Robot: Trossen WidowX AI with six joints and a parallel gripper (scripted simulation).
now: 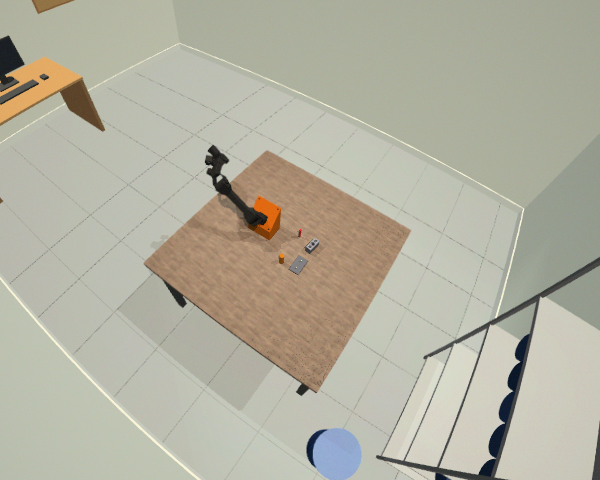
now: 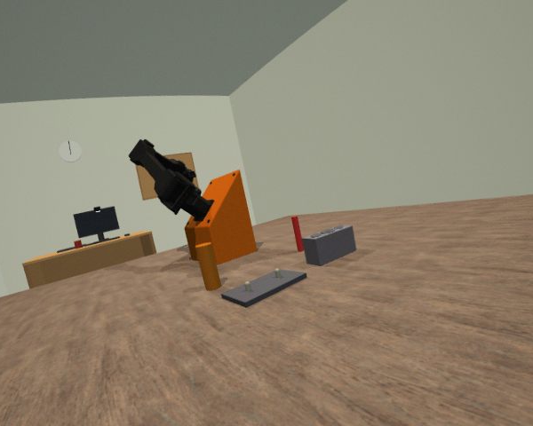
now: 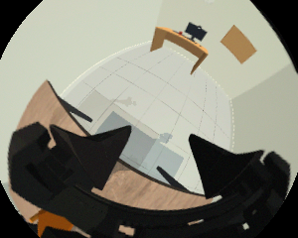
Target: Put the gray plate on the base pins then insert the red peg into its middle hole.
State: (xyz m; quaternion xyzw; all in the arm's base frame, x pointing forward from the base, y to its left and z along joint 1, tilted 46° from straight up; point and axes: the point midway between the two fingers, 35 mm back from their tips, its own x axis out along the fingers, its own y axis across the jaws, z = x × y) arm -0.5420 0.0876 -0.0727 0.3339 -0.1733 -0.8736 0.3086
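The gray plate is 900 mm ahead of my gripper tip, 10 mm to the right of it and 110 mm below it. Also, from my gripper tip: flat base 910 mm ahead, 170 mm to the right, 140 mm below; red peg 790 mm ahead, 10 mm to the left, 100 mm below; orange cylinder 810 mm ahead, 220 mm to the right, 100 mm below.
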